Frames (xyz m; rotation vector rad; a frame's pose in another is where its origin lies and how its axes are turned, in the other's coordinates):
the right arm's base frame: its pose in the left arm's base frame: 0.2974 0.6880 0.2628 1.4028 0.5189 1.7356
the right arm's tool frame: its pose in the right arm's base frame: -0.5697 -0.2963 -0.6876 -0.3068 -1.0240 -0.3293
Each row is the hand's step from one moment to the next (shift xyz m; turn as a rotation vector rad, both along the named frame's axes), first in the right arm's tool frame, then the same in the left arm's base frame.
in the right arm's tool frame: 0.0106 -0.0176 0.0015 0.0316 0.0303 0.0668
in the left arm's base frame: 0.0167 0.0050 -0.0110 0.0375 -0.0585 0.0394
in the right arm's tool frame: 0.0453 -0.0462 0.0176 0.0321 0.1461 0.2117
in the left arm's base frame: 0.0633 0.0055 -0.0214 0.0409 -0.2149 0.1391
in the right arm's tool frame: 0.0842 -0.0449 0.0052 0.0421 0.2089 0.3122
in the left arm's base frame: 0.0911 0.0287 -0.0024 0.0586 -0.3173 0.1969
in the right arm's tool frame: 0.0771 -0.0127 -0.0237 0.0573 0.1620 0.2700
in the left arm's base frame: 0.0617 0.0477 0.0240 0.0760 -0.2647 0.1630
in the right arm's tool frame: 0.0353 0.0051 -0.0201 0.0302 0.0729 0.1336
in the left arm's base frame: 0.0205 0.0285 0.0210 0.0421 -0.1291 0.0750
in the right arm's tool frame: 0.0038 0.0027 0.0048 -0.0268 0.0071 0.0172
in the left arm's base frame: 0.0038 -0.0038 0.0040 -0.0194 -0.0255 -0.0062
